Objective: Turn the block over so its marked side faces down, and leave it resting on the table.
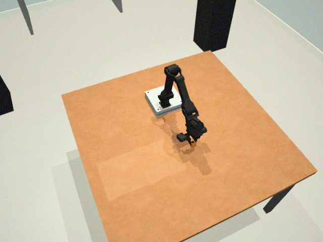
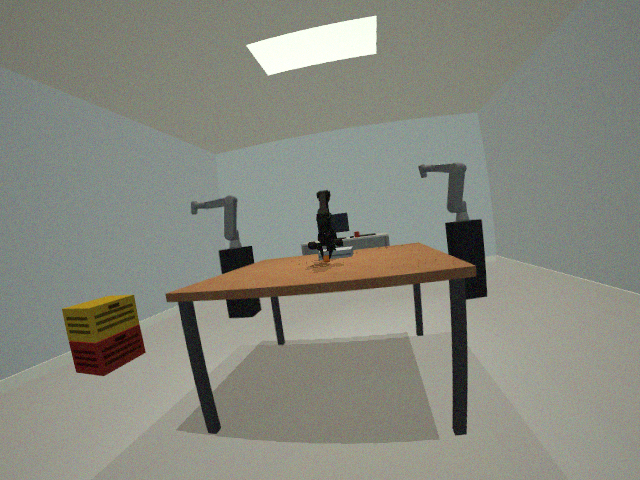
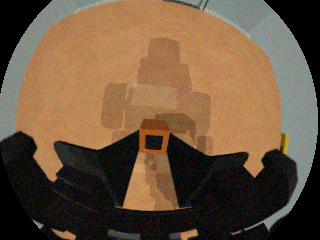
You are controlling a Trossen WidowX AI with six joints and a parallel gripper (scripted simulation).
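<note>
Now: the block 10 mm above my gripper tip.
</note>
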